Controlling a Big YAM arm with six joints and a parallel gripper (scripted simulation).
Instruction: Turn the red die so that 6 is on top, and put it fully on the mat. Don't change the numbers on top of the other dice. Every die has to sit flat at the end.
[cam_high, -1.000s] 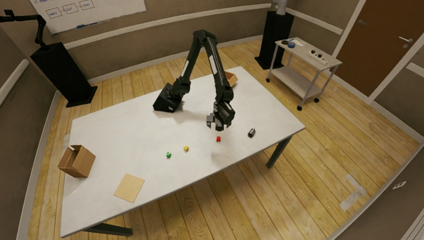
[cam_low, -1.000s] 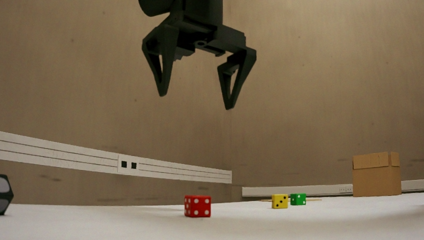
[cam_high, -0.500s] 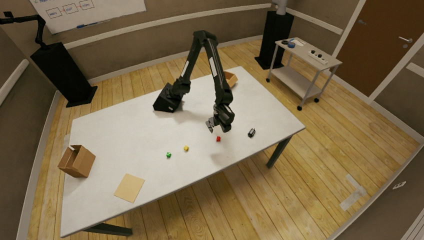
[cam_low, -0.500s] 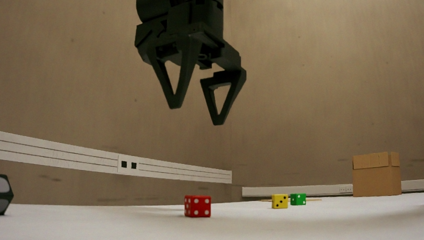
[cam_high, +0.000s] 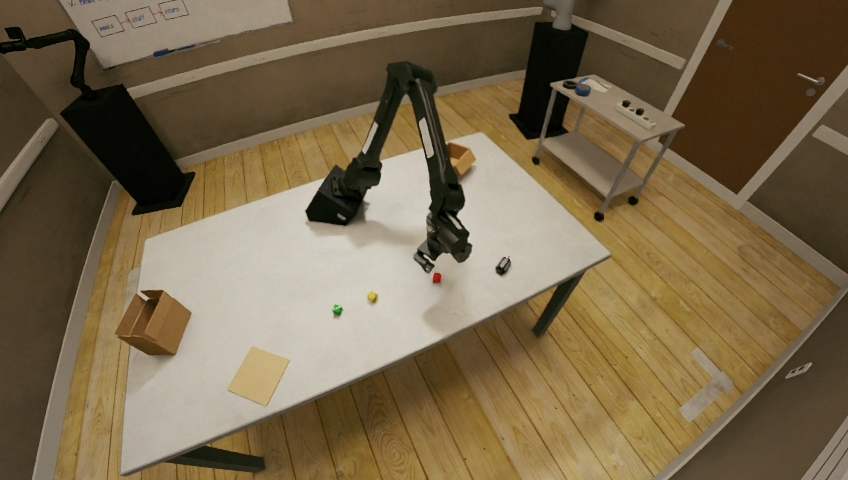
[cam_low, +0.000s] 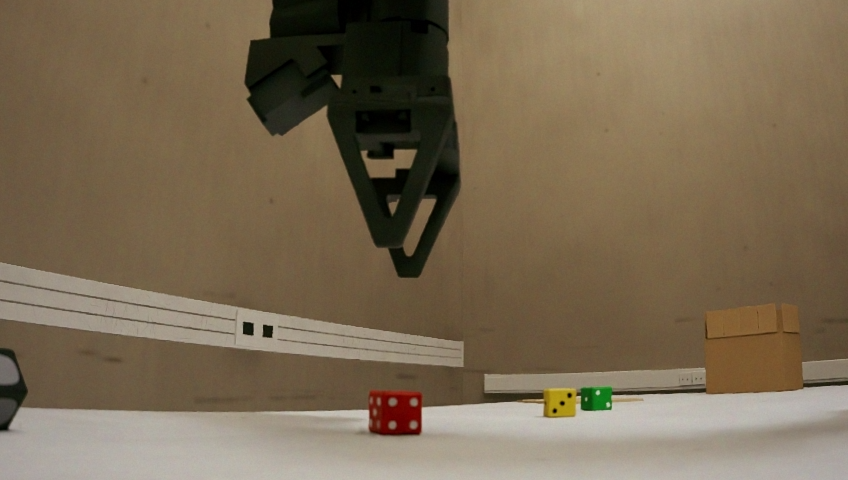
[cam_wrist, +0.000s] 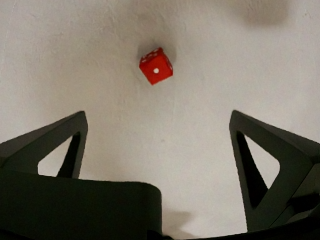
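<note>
The red die is 10 cm below my hand. Round my hand: yellow die 3 cm ahead, 22 cm to the right, 10 cm below; black object 24 cm to the left, 9 cm below; green die 5 cm ahead, 33 cm to the right, 10 cm below.
</note>
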